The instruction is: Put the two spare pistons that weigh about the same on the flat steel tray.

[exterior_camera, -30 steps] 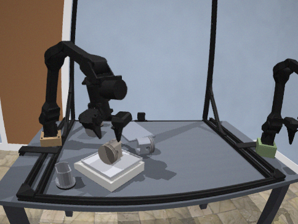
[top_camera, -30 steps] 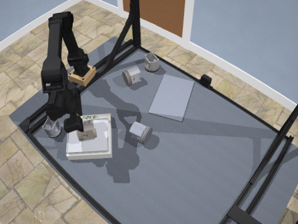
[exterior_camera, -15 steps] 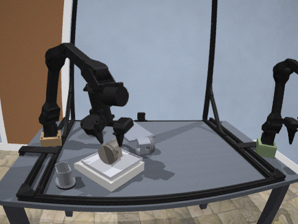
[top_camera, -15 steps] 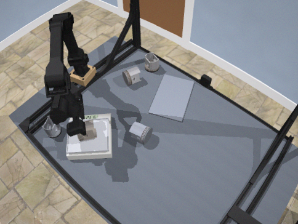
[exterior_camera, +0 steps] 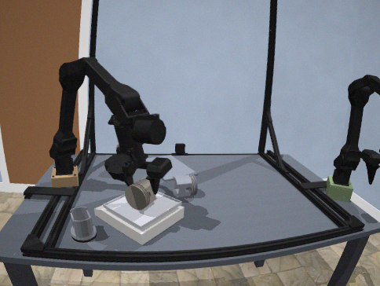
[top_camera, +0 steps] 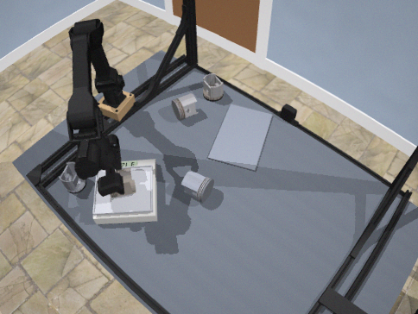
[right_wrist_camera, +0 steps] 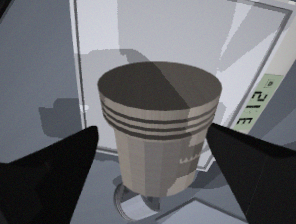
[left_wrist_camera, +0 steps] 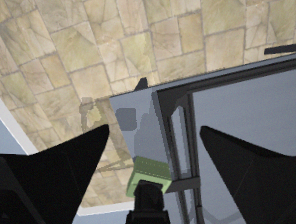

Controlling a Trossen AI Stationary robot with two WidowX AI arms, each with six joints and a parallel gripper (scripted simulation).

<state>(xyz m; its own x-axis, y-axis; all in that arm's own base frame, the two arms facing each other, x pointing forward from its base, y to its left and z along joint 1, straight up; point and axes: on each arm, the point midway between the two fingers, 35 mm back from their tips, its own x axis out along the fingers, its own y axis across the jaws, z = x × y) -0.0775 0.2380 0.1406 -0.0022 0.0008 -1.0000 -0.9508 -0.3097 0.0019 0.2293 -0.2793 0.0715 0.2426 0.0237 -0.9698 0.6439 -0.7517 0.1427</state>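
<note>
Now: right hand 4 cm above the tan piston. Also, from my right hand: flat steel tray: 42 cm behind, 6 cm to the left, 13 cm below.
</note>
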